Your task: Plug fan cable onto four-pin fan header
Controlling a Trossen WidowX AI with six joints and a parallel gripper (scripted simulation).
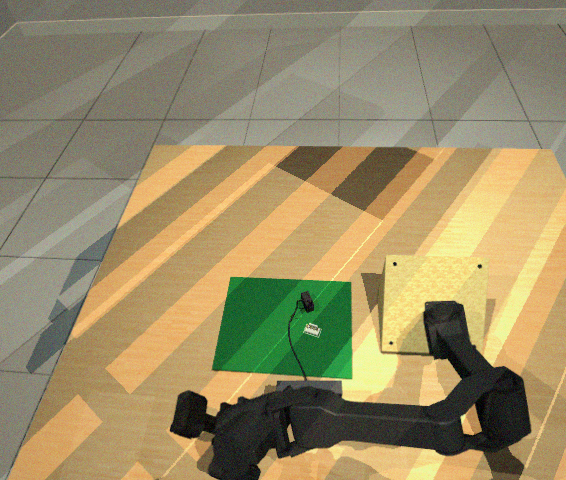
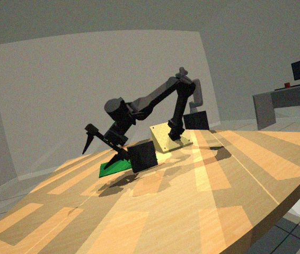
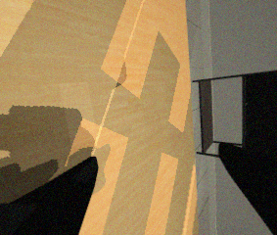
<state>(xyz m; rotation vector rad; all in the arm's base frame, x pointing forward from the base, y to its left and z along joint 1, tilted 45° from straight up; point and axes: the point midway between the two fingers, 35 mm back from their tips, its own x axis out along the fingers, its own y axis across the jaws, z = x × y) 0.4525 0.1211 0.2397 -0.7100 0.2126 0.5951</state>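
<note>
Now: gripper tip 32 cm to the left of the dark plug, 20 cm past it and 10 cm above it. The rest, counted from my gripper tip: green board (28 cm to the right, 15 cm behind, 13 cm below); black fan (20 cm behind, 10 cm to the right, 6 cm below).
</note>
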